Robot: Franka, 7 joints.
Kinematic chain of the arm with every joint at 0, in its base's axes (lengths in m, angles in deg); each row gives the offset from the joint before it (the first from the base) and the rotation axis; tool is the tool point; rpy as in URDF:
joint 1: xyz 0 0 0.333 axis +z
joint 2: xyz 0 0 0 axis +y
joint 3: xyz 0 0 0.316 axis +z
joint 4: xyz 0.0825 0 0 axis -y
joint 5: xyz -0.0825 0 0.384 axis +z
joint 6: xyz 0 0 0 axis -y
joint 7: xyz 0.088 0 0 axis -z
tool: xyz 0 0 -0.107 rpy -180 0 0
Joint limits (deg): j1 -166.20..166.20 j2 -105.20..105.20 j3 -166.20..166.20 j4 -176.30..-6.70 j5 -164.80..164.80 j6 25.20..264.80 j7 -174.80..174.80
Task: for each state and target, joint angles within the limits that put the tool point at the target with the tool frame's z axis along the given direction. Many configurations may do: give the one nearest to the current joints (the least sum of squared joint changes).
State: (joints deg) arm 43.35 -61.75 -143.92 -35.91 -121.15 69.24 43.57
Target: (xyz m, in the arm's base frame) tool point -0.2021 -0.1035 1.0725 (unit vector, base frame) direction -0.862 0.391 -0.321
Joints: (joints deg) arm 43.94 -8.55 -133.13 -8.92 -110.23 71.32 43.57
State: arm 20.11 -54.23 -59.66 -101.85 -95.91 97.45 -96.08
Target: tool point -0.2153 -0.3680 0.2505 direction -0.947 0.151 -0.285
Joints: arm -15.82 -33.34 -92.74 -148.59 -106.70 80.74 -96.08
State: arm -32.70 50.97 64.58 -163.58 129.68 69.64 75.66
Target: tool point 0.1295 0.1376 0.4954 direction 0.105 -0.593 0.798
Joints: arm -66.41 79.75 100.81 -175.45 93.80 44.20 75.66
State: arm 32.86 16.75 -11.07 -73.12 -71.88 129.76 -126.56
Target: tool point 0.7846 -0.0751 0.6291 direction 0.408 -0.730 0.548
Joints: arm 12.70 47.92 -35.58 -43.41 -102.80 125.26 -126.56
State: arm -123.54 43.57 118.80 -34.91 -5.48 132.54 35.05
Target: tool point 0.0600 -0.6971 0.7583 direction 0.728 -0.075 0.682
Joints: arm -118.18 78.02 127.52 -57.83 14.43 139.35 35.05
